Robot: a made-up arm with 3 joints. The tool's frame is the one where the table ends. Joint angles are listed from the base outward.
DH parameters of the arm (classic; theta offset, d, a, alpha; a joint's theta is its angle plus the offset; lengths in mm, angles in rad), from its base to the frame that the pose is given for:
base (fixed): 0 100 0 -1.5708
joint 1: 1.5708 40 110 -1.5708
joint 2: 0 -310 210 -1.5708
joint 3: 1.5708 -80 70 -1.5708
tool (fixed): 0 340 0 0
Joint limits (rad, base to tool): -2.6..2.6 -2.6..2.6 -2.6..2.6
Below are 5 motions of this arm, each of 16 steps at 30 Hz.
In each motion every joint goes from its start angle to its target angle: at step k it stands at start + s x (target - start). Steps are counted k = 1, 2, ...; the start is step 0. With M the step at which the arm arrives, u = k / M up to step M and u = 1 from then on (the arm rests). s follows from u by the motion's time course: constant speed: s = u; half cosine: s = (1 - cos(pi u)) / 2; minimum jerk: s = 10 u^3 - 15 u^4 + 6 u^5.
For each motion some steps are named. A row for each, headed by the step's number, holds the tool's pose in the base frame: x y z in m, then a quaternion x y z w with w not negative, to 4 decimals.
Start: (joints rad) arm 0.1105 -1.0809 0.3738
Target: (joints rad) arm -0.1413 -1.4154 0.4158
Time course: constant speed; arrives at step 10
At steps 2, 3, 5, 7, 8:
2: 0.2487 -0.0471 0.1020 0.5297 -0.1346 -0.1191 0.8289
3: 0.2470 -0.0511 0.1052 0.5446 -0.1452 -0.1165 0.8178
5: 0.2437 -0.0587 0.1111 0.5739 -0.1653 -0.1102 0.7945
7: 0.2404 -0.0657 0.1162 0.6025 -0.1839 -0.1026 0.7699
8: 0.2389 -0.0691 0.1184 0.6165 -0.1926 -0.0984 0.7571

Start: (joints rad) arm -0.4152 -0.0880 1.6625
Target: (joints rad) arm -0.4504 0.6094 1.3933
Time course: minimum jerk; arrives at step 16
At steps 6, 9, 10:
6: 0.0802 0.1044 -0.1529 -0.0434 -0.8439 0.0285 0.5340
9: 0.0821 0.0768 -0.1322 -0.1467 -0.8111 0.0859 0.5597
10: 0.0829 0.0704 -0.1248 -0.1805 -0.7981 0.1018 0.5658

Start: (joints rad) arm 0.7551 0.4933 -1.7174
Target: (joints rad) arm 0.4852 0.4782 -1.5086
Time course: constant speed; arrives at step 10
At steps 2, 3, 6, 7, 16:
2: 0.2150 -0.0378 -0.6387 -0.2145 0.9000 -0.1136 0.3620
3: 0.2403 -0.0341 -0.6292 -0.2135 0.8913 -0.1139 0.3835
6: 0.3133 -0.0229 -0.5953 -0.2105 0.8619 -0.1148 0.4467
7: 0.3365 -0.0192 -0.5822 -0.2095 0.8512 -0.1151 0.4673
16: 0.4026 -0.0080 -0.5379 -0.2065 0.8159 -0.1160 0.5275

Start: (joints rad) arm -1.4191 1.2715 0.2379
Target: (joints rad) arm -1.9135 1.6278 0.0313
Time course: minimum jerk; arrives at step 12
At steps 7, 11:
7: 0.1194 0.1804 0.4705 -0.4663 -0.5821 -0.4993 0.4409
11: 0.0628 0.1675 0.5136 -0.4288 -0.5676 -0.5863 0.3876

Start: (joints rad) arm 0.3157 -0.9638 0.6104
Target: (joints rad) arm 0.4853 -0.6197 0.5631
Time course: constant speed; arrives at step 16
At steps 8, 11, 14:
8: 0.1758 0.0166 0.0533 0.3396 -0.0858 -0.1827 0.9187
11: 0.1777 0.0246 0.0484 0.3112 -0.0680 -0.1721 0.9321
14: 0.1792 0.0328 0.0430 0.2829 -0.0496 -0.1607 0.9443

